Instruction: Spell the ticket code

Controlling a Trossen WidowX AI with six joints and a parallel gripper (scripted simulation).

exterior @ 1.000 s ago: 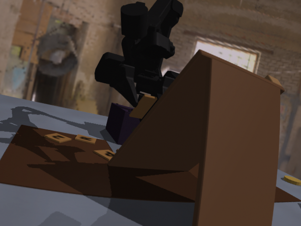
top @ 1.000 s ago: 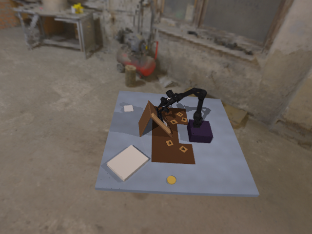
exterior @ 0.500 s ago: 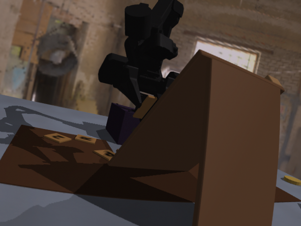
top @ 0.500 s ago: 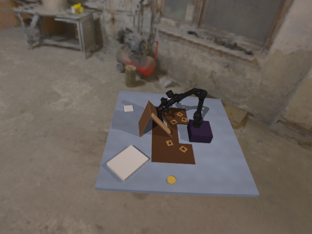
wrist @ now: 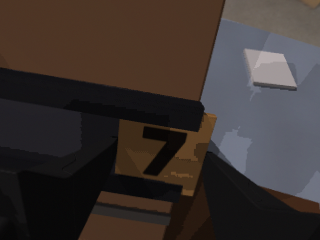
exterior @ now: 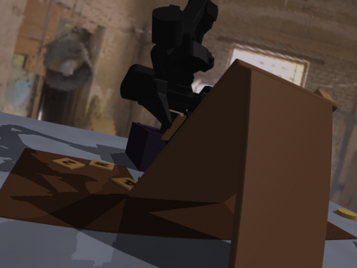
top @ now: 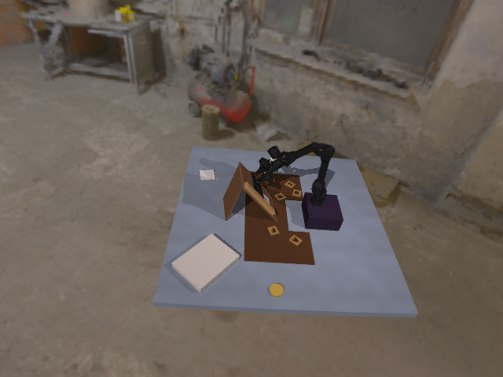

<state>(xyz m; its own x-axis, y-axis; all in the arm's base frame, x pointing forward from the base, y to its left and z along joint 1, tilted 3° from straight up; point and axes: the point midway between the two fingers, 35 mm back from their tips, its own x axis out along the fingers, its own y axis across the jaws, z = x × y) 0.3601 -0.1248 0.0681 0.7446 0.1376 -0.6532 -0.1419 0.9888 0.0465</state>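
My gripper tip is 100 mm to the right of the white ticket, 80 mm past it and 80 mm above it. Also, from my gripper tip: yellow disc: 670 mm to the left, 150 mm below, 120 mm behind; then brown mat: 180 mm behind, 160 mm below, 130 mm to the left.
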